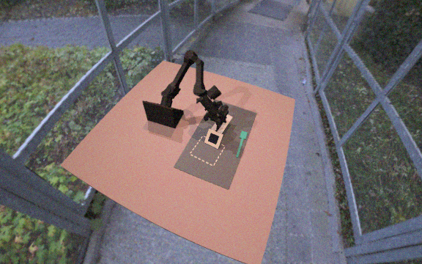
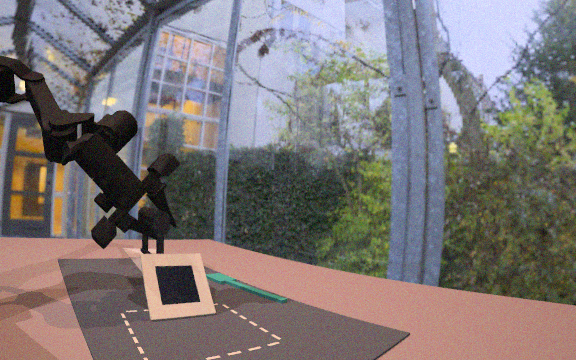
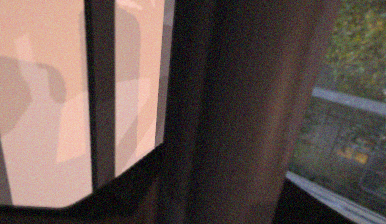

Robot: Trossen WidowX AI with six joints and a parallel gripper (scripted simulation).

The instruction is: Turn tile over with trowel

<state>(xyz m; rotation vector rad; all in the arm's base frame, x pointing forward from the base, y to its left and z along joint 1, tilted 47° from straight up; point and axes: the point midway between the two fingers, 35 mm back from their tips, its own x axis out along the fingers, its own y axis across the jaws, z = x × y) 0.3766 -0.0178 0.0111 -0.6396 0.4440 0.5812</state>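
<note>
Now: the tan tile 40 mm behind my gripper tip, 90 mm to the right of it and 60 mm below it. Also, from my gripper tip: dark mat 30 mm to the right, 120 mm below; green trowel 140 mm ahead, 20 mm to the right, 100 mm below.
</note>
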